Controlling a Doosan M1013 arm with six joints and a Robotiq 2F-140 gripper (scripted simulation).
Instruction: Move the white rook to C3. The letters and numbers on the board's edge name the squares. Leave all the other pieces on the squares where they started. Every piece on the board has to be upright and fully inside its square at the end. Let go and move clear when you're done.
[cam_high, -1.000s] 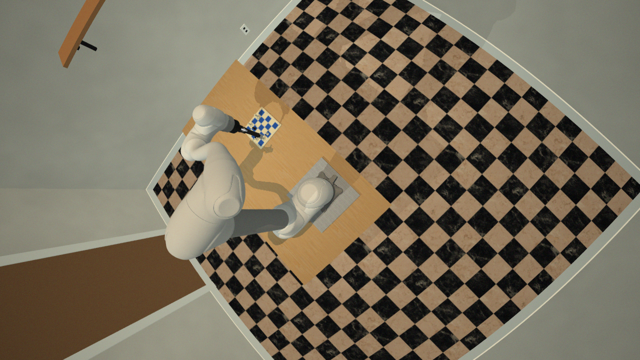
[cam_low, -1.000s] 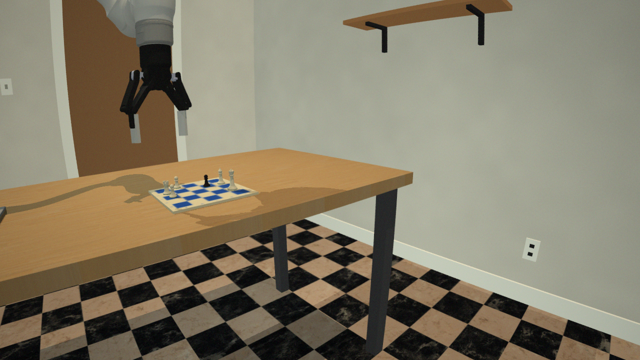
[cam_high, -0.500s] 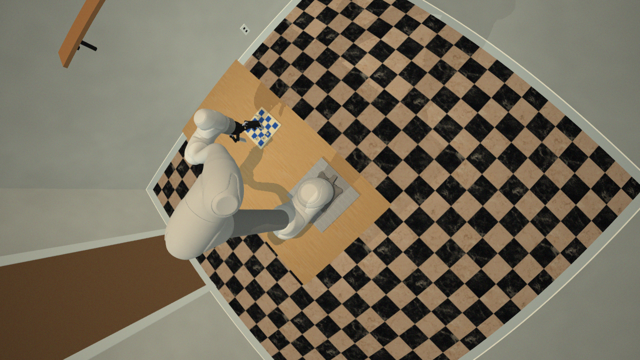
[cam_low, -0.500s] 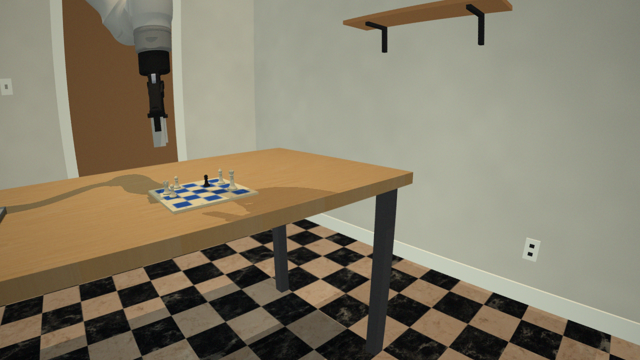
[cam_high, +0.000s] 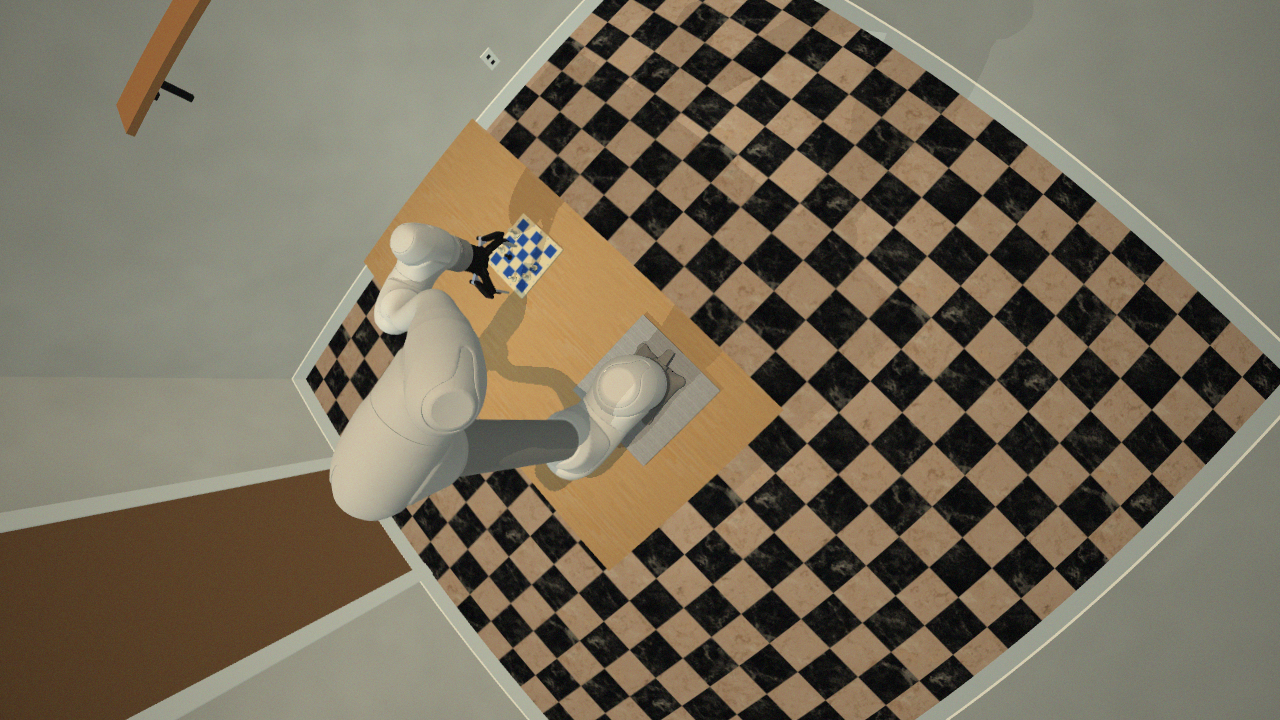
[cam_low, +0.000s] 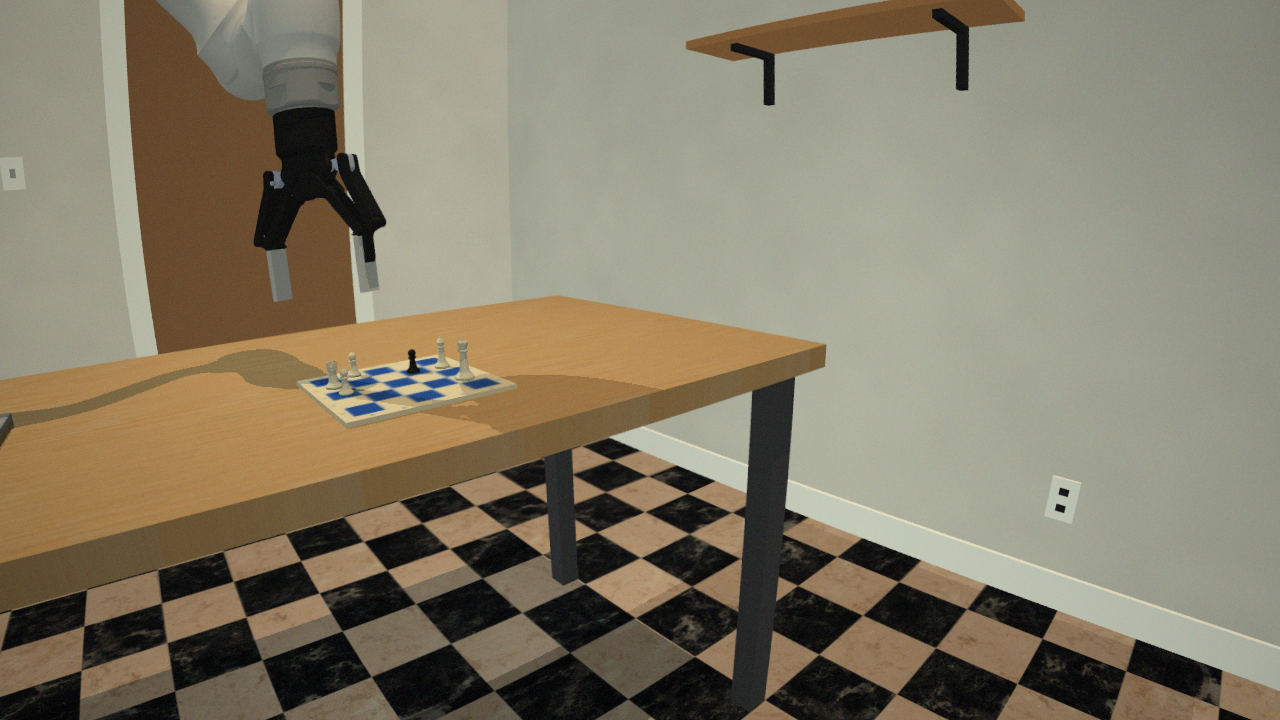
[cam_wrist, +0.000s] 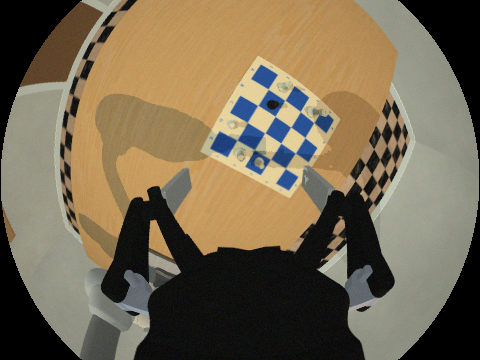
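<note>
Now: the white rook 110 mm below my hand. The rest, counted from my hand: chessboard: 130 mm below, 70 mm ahead, 40 mm to the right; then black pawn: 110 mm below, 110 mm ahead, 10 mm to the right; then tall white piece: 150 mm ahead, 100 mm below, 90 mm to the right.
</note>
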